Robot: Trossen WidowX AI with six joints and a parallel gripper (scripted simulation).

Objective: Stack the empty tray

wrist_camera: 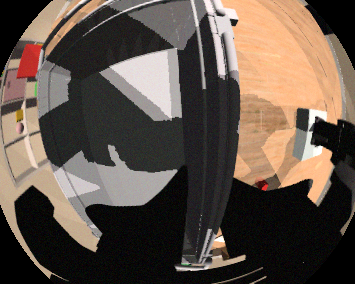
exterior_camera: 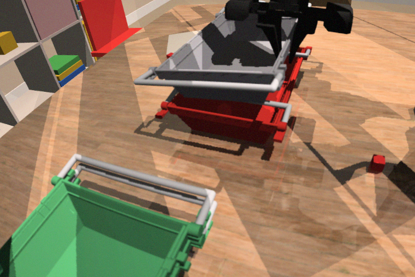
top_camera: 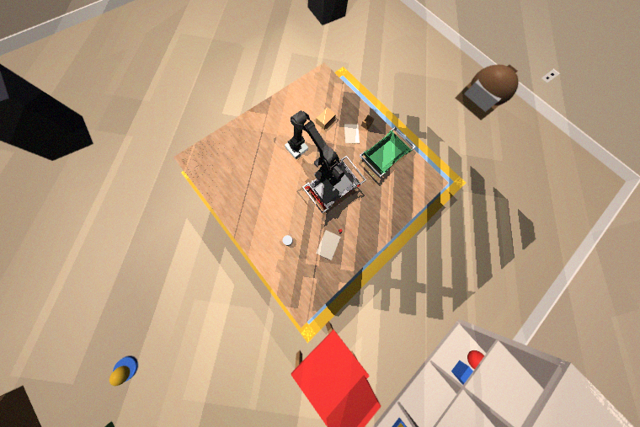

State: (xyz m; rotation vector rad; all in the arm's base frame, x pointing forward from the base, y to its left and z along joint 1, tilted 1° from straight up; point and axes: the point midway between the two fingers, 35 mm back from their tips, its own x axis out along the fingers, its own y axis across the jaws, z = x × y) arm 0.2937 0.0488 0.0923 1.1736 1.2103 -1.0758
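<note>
My gripper tip is now 70 mm short of the grey tray, 30 mm below it and 10 mm to the right of it. From my gripper tip the other things lie so: grey cylinder: 390 mm to the right, 210 mm ahead, 50 mm below.
</note>
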